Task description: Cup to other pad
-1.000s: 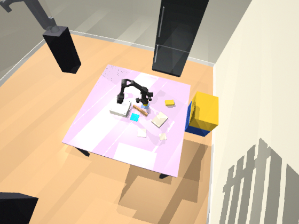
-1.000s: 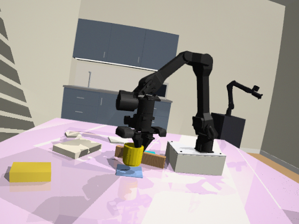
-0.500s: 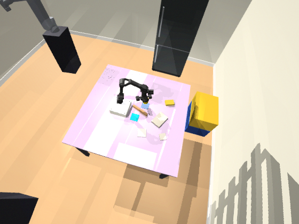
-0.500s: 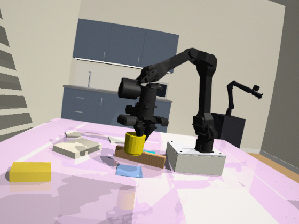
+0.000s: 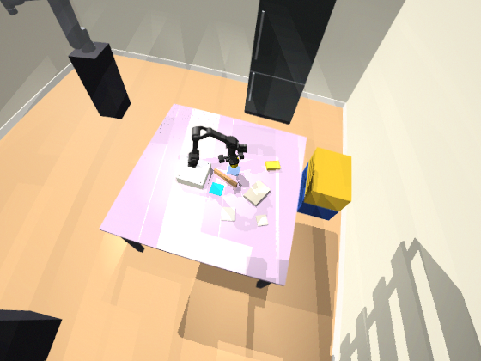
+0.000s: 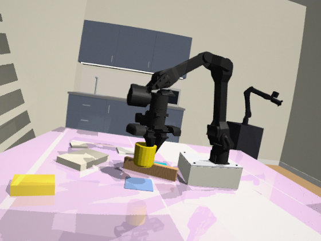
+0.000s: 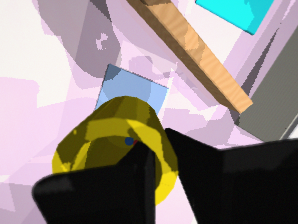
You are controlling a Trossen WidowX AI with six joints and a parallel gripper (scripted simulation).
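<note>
Right now the wooden block is 20 mm behind my gripper tip, 80 mm to the right of it and 90 mm below it. Round my gripper tip: light blue pad 30 mm ahead, 10 mm to the left, 110 mm below; grey slab 230 mm ahead, 160 mm to the right, 90 mm below; yellow cup 20 mm ahead, 10 mm to the left.
</note>
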